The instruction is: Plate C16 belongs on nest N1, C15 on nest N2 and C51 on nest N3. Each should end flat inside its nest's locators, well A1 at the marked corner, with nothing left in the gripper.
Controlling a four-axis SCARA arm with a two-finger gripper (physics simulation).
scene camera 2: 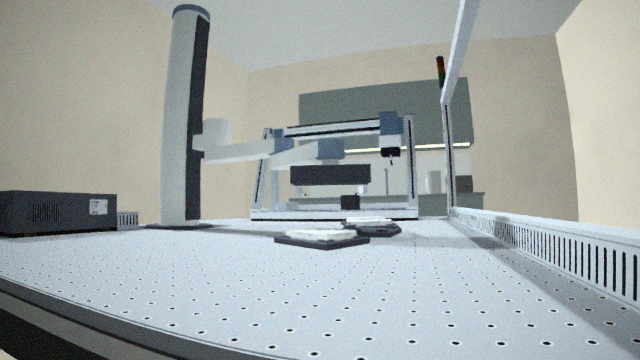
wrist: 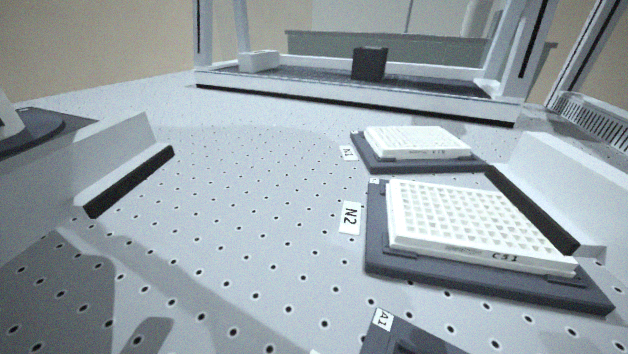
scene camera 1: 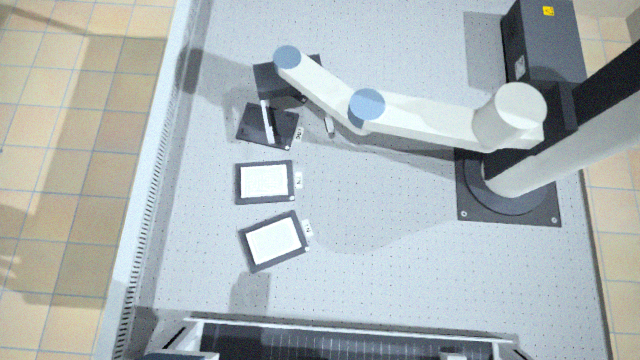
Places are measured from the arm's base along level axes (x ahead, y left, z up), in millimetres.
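Where they show: gripper, fingertip midpoint: (scene camera 2: 330, 191) (wrist: 325, 142) (scene camera 1: 301, 136); arm's base, link origin: (scene camera 1: 502, 174).
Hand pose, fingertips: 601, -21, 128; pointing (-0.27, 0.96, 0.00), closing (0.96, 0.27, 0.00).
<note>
Each offset is from my fingertips to the top centre of the thing, as dx, dy, dz.
Plate C16 @(+55, +264, -89) (scene camera 1: 274, 241) (wrist: 417, 141) lies in nest N1 @(+55, +264, -99) (scene camera 1: 248, 252) (wrist: 420, 166); its label is blurred. White plate C51 @(+100, +101, -89) (scene camera 1: 264, 181) (wrist: 467, 220) lies in nest N2 @(+100, +101, -99) (scene camera 1: 262, 201) (wrist: 375, 252). A white plate @(+47, -252, -89) (scene camera 2: 320, 233), label unreadable, lies in nest N3 @(+47, -252, -99) (scene camera 2: 325, 244); in scene camera 1 the arm mostly hides it. My gripper (scene camera 1: 301, 135) (scene camera 2: 331, 190) (wrist: 325, 142) is open and empty, raised above the table. One finger is over the bare nest OUT @(+110, -74, -97) (scene camera 1: 286, 125) (wrist: 400, 337), the other to the right of it.
A gantry frame (scene camera 2: 258, 215) (wrist: 350, 102) stands beyond N1. A slotted rail (scene camera 2: 565, 245) (wrist: 590, 115) runs along the table edge. A dark controller box (scene camera 1: 545, 45) (scene camera 2: 57, 212) stands behind the arm's base. The arm (scene camera 1: 425, 117) reaches across the table.
</note>
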